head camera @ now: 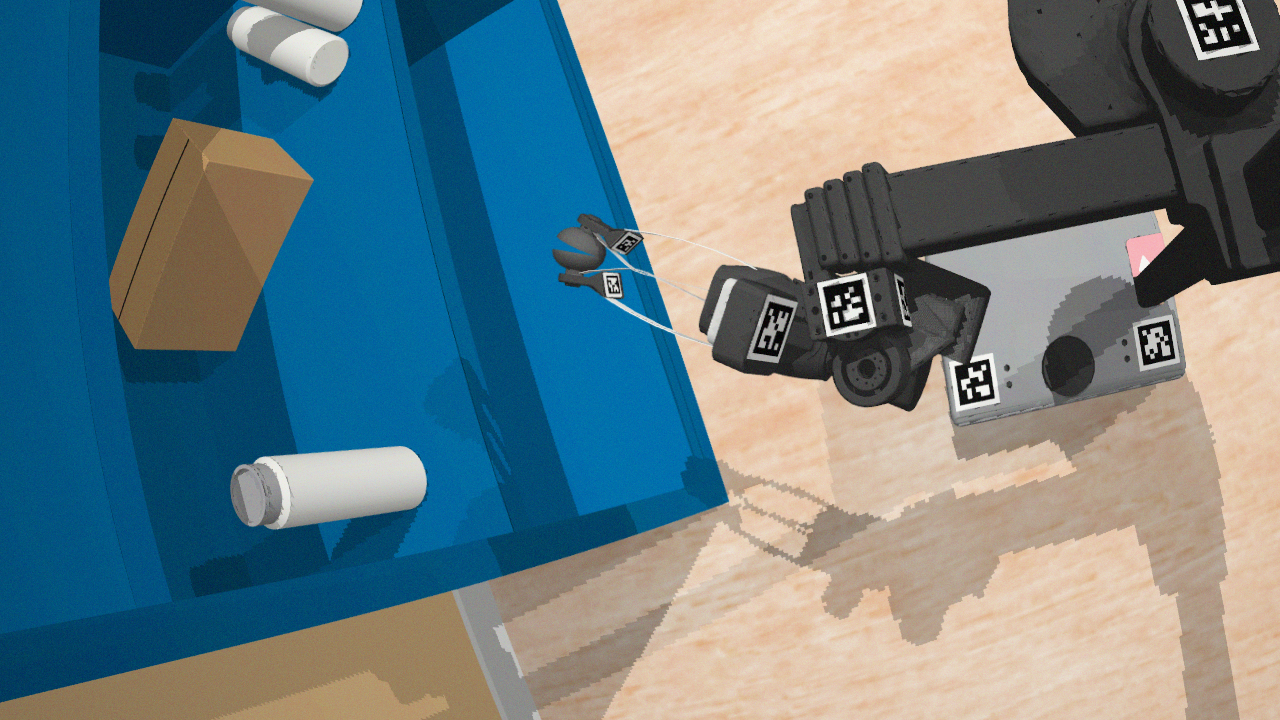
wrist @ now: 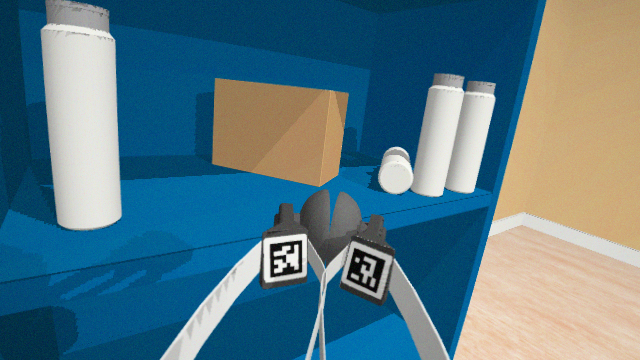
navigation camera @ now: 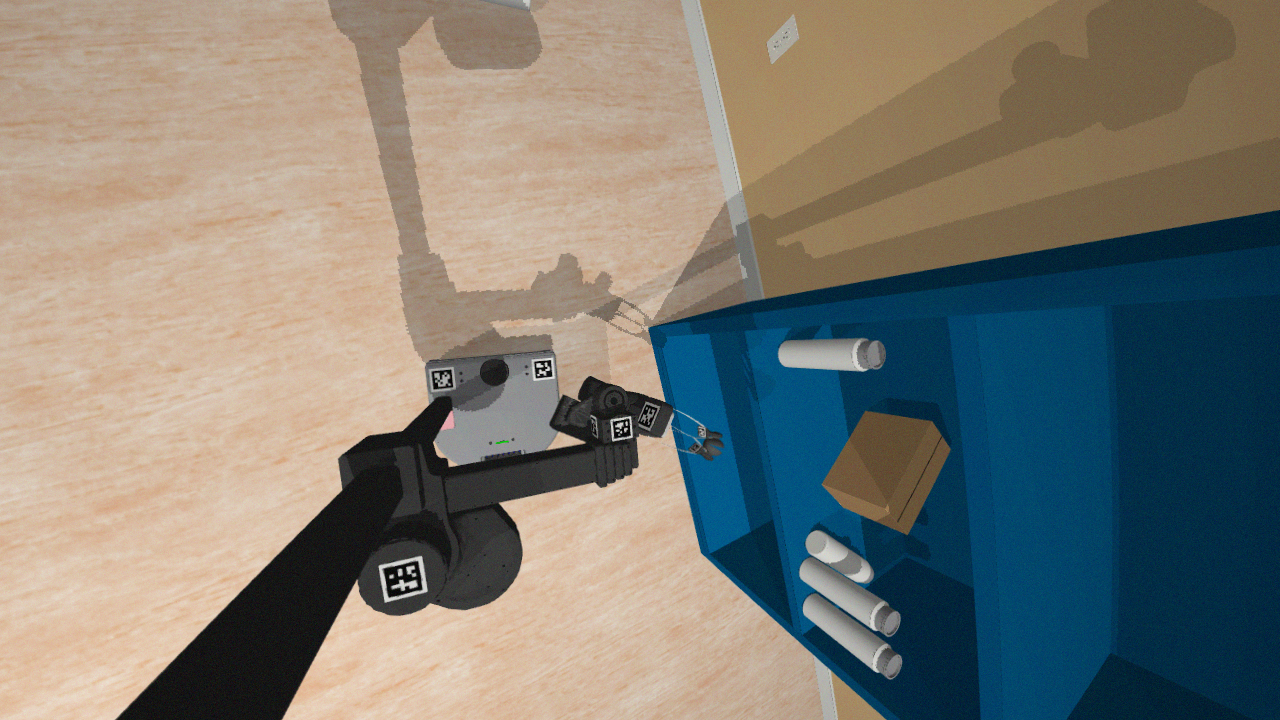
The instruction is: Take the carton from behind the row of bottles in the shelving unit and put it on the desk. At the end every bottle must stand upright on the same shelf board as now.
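Places are measured from the robot's base along level axes (x back, y right, z up), in centimetres.
Pixels of known places: gripper, fingertip midpoint: [head camera: 558, 242] [wrist: 330, 216] [navigation camera: 720, 449]; robot's base, link origin: [head camera: 1065, 364] [navigation camera: 493, 370].
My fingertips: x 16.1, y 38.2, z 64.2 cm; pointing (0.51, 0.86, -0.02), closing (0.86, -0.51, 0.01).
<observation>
Ahead of a thing's pixels: the offset from my fingertips to its top centre. "spot": to the spot under its first point.
The brown carton {dy +51.2, dx +15.4, dz +7.2 cm} [head camera: 210, 241] [navigation camera: 881, 474] [wrist: 270, 130] stands at an angle towards the back of a shelf board. In the wrist view, one white bottle {dy +28.3, dx -15.9, dz +12.7 cm} [head camera: 349, 483] [navigation camera: 819, 354] [wrist: 82, 130] stands upright at the left. Another bottle {spot: dy +36.8, dx +36.5, dz -4.2 cm} [head camera: 286, 44] [navigation camera: 838, 555] [wrist: 396, 175] lies on its side right of the carton, its base towards the front. Two upright bottles, the nearer {dy +32.3, dx +41.6, dz +12.7 cm} [navigation camera: 845, 591] [wrist: 438, 140] and the farther {dy +33.2, dx +52.4, dz +12.7 cm} [navigation camera: 845, 631] [wrist: 471, 140], stand at the right. My gripper [head camera: 578, 248] [navigation camera: 711, 445] [wrist: 330, 216] is shut and empty, in front of the shelf, apart from carton and bottles. The desk cannot be made out.
The blue shelving unit [head camera: 313, 604] [navigation camera: 984, 268] [wrist: 514, 110] has side panels at both ends and a lower compartment below the bottles' board. A tan wall [navigation camera: 805, 134] [wrist: 585, 100] adjoins it. My mobile base [head camera: 1029, 286] [navigation camera: 501, 411] is on the wooden floor before the unit.
</observation>
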